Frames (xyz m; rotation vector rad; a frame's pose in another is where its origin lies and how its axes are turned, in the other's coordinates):
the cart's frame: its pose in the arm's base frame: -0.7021 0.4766 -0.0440 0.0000 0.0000 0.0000
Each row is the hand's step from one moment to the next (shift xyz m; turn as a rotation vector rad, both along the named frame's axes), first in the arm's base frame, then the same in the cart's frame.
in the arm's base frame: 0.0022 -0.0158 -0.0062 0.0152 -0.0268 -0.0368
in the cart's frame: 0.0022 -0.0158 -0.0062 0.0152 -0.0268 -0.0368
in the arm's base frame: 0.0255 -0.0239 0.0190 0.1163 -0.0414 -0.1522
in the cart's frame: 0.0255 -0.0239 0.0190 0.1163 -0.0414 -0.1522
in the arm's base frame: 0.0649 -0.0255 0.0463 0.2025 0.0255 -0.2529
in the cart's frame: 0.0649 -0.0255 0.0463 0.2025 0.0255 -0.2529
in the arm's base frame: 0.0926 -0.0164 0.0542 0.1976 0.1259 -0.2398
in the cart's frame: 0.0926 -0.0164 0.0542 0.1976 0.1259 -0.2398
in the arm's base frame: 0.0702 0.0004 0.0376 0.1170 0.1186 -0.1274
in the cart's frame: 0.0702 0.0004 0.0376 0.1170 0.1186 -0.1274
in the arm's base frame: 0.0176 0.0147 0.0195 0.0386 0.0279 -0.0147
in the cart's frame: 0.0176 0.0147 0.0195 0.0386 0.0279 -0.0147
